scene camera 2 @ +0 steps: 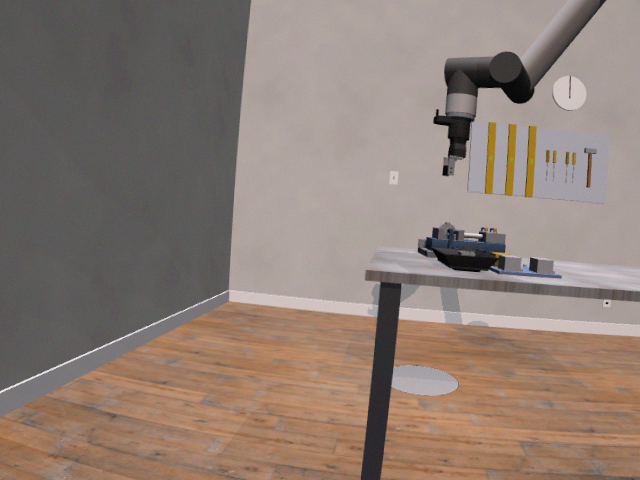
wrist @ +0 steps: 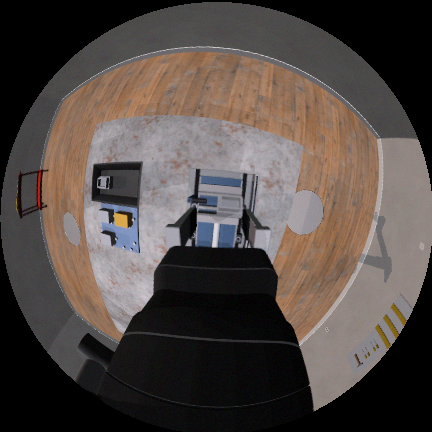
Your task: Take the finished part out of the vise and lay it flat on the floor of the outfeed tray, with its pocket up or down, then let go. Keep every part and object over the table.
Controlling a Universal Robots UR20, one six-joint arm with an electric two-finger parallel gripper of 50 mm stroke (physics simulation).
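Places are measured from the arm's base along level axes (x ahead, y left, z up), in centimetres.
Pixels of known places: gripper, fingertip midpoint: (scene camera 2: 447,175) (wrist: 218,217).
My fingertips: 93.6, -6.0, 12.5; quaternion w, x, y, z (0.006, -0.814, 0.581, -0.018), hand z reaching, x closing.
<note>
For each thing: its middle in the pictures, then the offset to it from my fingertips, as dx, dy, dz. "pt": a spot on its surface instead. Level surfaces: height alone.
- finished part at the middle of its body: (wrist: 229,205) (scene camera 2: 446,229) -0.8, -2.9, -18.7
- vise at the middle of its body: (wrist: 218,225) (scene camera 2: 464,243) -7.7, -2.6, -23.2
- small grey square piece at the middle of its body: (wrist: 104,182) -7.7, +40.1, -25.2
- blue plate at the middle of its body: (scene camera 2: 519,270) (wrist: 117,226) -22.9, +31.6, -27.7
- yellow block at the middle of its body: (scene camera 2: 499,259) (wrist: 122,218) -17.6, +28.1, -25.5
- dark cylinder at a spot on its surface: (wrist: 198,200) pt -2.3, +4.2, -18.6
- table at its surface level: dz -28.1
The finished part (wrist: 230,204), a light grey block with a rectangular pocket facing up, sits between the jaws of the vise (scene camera 2: 465,245) (wrist: 220,181). I cannot make the part out clearly in the scene view. My gripper (scene camera 2: 448,174) (wrist: 218,217) is open and empty, fingers pointing down, high above the vise. In the wrist view its fingers stand on either side of the vise's middle, nearer the bottom of the view than the part. The dark outfeed tray (scene camera 2: 467,261) (wrist: 117,164) stands to the left of the vise in the wrist view. A small grey square piece (wrist: 103,182) lies in it.
A blue plate (scene camera 2: 527,273) (wrist: 131,241) beside the tray carries grey blocks (scene camera 2: 541,265) and a yellow block (wrist: 122,219). A dark cylinder (wrist: 198,200) on a blue mount reaches over the vise close to the part. The table (scene camera 2: 413,273) (wrist: 165,145) has an edge beyond the tray.
</note>
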